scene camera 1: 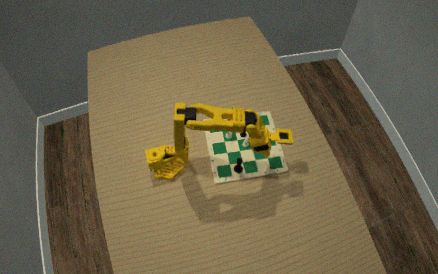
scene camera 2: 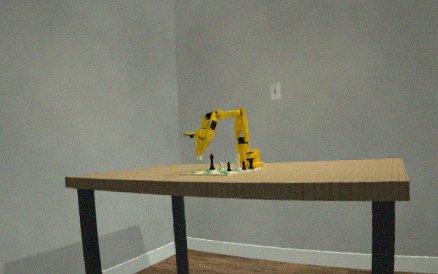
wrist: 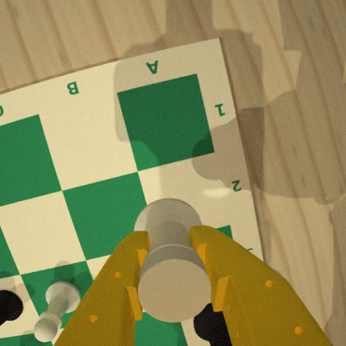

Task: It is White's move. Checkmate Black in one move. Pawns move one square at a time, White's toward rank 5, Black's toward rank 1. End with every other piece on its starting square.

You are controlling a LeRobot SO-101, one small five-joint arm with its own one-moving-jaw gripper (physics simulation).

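Places are measured from the arm's base along level axes (x back, y right, z up), in metres.
Pixels of known places: hand, tool point: (scene camera 1: 268,149) (scene camera 2: 200,154); arm's base, link origin: (scene camera 1: 172,162).
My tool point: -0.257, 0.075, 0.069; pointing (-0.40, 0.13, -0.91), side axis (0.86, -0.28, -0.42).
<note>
Ahead of a thing's pixels: the offset from my tool point to its top centre, as dx, dy, dz. "*": to the spot under its first point. Level surfaces: height alone.
My gripper (scene camera 2: 199,156) (wrist: 170,240) is shut on a white cylindrical piece (wrist: 174,290), held upright above the board's A-B side, around ranks 2-3 in the wrist view; its exact square cannot be told. The board @(* +0.153, +0.016, -0.063) (scene camera 1: 216,179) (wrist: 190,56) lies flat. A black king @(+0.084, +0.004, +0.000) (scene camera 1: 238,167) (scene camera 2: 212,163) stands on A4; part of a black piece (wrist: 212,325) shows beside the right jaw. A white pawn @(+0.036, -0.067, -0.032) (scene camera 1: 245,143) (wrist: 62,297) stands on C3. A black pawn @(+0.031, -0.101, -0.032) (scene camera 1: 243,134) (scene camera 2: 228,166) stands beyond it. A tall white piece (scene camera 1: 229,134) (scene camera 2: 238,161) stands near the base side.
Two black pieces @(+0.063, -0.145, -0.032) (scene camera 2: 244,165) @(+0.104, -0.156, -0.030) (scene camera 2: 251,163) stand near the arm's base in scene camera 2. The arm covers part of the board's far side in scene camera 1. The arm's base (scene camera 1: 167,162) stands on the wooden table @(dz -0.069) (scene camera 1: 150,225). Arm shadows cross the board.
</note>
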